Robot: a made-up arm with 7 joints.
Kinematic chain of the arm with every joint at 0, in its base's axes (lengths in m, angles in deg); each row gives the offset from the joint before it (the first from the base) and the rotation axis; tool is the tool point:
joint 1: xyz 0 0.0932 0 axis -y
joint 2: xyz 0 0.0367 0 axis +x
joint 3: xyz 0 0 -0.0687 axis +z
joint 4: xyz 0 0 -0.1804 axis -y
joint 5: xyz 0 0 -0.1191 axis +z
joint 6: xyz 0 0 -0.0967 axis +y
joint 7: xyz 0 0 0 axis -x
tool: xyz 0 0 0
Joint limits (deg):
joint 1: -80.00..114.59
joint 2: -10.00..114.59
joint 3: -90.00..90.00
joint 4: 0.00..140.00
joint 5: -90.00..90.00
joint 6: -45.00..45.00
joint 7: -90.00..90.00
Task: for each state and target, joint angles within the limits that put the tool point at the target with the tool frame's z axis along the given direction. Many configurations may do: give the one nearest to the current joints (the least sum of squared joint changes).
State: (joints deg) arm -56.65 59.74 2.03 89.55 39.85 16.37 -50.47
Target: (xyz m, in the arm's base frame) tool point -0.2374 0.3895 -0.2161 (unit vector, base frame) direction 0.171 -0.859 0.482
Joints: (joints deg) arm -80.00 50.08 -13.60 54.89 35.48 9.08 -39.94
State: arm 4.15 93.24 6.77 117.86 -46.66 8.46 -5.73
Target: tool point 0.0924 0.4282 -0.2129 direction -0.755 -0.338 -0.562
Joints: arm -29.60 49.76 24.93 71.44 -50.25 15.59 -52.93
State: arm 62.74 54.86 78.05 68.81 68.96 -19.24 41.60
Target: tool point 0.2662 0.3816 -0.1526 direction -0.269 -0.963 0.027
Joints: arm 53.20 11.07 78.82 62.96 70.48 -2.94 1.81
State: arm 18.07 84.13 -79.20 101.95 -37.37 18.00 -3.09
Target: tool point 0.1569 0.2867 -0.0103 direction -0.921 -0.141 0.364
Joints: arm 38.53 102.56 -49.74 123.48 -28.92 22.43 23.80
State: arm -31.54 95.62 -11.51 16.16 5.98 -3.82 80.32
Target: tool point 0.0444 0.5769 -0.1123 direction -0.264 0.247 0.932
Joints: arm 2.93 75.94 -3.58 10.32 15.74 -4.23 87.73
